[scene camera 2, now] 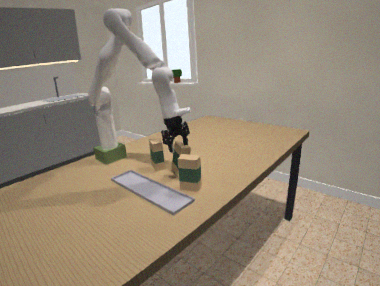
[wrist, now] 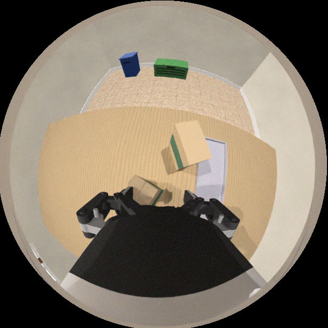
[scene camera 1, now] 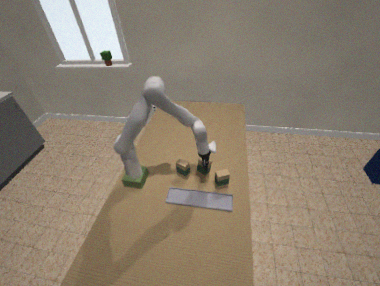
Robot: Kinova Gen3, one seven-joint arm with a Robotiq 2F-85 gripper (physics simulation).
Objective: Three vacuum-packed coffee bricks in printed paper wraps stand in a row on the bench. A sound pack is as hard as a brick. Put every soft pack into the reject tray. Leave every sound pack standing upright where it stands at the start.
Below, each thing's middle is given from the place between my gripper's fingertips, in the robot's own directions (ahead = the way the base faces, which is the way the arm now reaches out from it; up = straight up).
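With the grey reject tray [scene camera 2: 165,197] as my reference, I find my hand 150 mm above it, 170 mm to the left of it and 20 mm beyond it.
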